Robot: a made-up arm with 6 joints.
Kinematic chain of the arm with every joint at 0, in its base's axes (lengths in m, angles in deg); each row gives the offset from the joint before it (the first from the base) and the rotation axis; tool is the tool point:
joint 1: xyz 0 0 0.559 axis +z
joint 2: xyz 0 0 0 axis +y
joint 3: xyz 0 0 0.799 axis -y
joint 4: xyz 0 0 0 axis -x
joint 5: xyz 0.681 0 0 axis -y
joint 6: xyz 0 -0.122 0 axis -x
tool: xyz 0 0 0
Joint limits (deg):
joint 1: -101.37..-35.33
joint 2: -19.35..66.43
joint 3: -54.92..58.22
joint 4: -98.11..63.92
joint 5: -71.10..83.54
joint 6: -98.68..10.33
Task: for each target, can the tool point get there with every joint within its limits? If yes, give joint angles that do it. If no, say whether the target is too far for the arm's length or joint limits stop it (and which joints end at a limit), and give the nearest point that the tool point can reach.
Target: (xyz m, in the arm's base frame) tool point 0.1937 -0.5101 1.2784
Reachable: yes | joints -66.46 -10.32 -5.93 -77.62 30.37 -21.36
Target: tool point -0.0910 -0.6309 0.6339
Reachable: yes | joints -87.33 27.75 -42.07 9.55 45.08 -44.56
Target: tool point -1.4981 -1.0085 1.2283
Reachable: no: too far | nearest point -0.3686 -1.2140 1.2172 | short by 1.148 m
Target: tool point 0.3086 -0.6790 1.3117
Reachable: yes | joints -57.43 4.02 5.45 -30.20 43.49 -61.86
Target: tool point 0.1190 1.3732 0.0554
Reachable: no: joint limits stop it (at a limit: joint 1, joint 2, joint 3, joint 4) | nearest point 0.2342 -0.1449 0.3598 | short by 1.553 m
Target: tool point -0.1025 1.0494 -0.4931
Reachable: no: joint limits stop it (at a limit: joint 1, joint 2, joint 3, joint 4) | nearest point 0.2342 -0.1449 0.3598 | short by 1.506 m
